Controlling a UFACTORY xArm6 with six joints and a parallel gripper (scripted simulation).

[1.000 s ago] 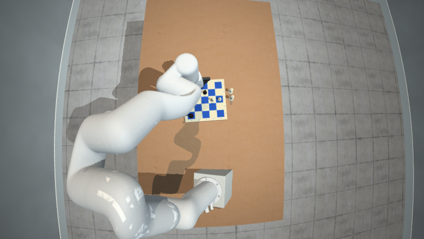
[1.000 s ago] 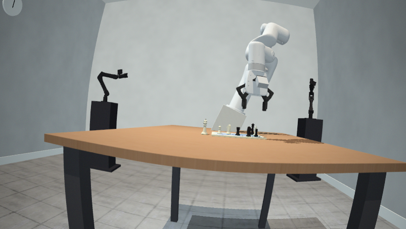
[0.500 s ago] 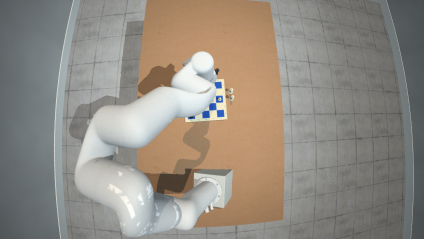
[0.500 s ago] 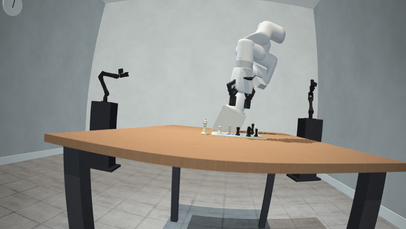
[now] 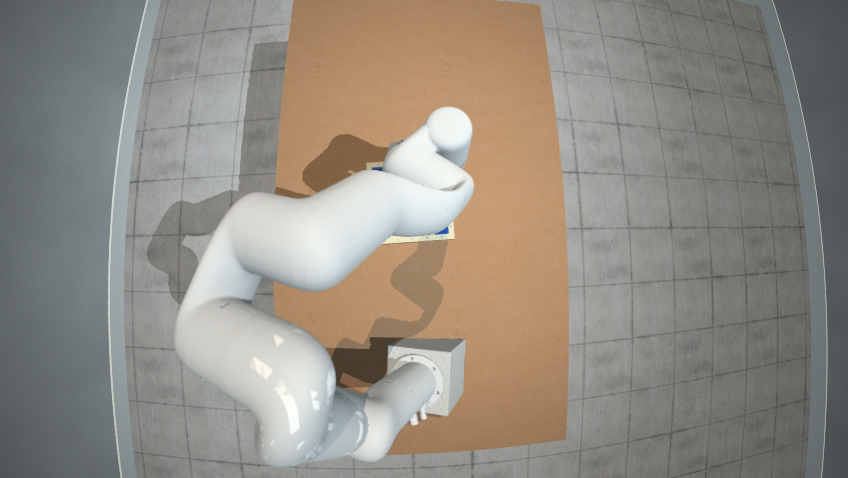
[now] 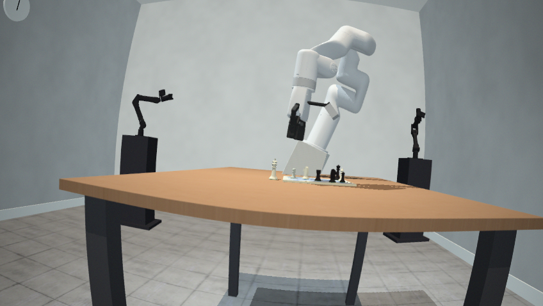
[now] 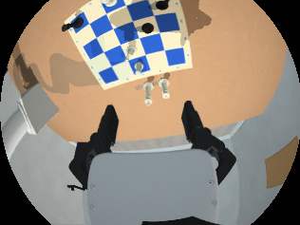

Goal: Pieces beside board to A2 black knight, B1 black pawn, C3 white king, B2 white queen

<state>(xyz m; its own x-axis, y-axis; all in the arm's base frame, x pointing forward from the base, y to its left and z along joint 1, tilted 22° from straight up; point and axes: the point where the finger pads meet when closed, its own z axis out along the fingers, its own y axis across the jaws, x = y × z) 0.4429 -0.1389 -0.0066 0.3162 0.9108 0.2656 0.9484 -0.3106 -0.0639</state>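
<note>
Now: hand 20 mm past the white piece, 60 mm to the left of it and 110 mm above it. Also, from my hand: black chess piece 80 mm behind, 160 mm to the left, 100 mm below; then pale piece 20 mm behind, 40 mm to the left, 120 mm below; then chessboard 10 mm behind, 80 mm to the left, 130 mm below.
</note>
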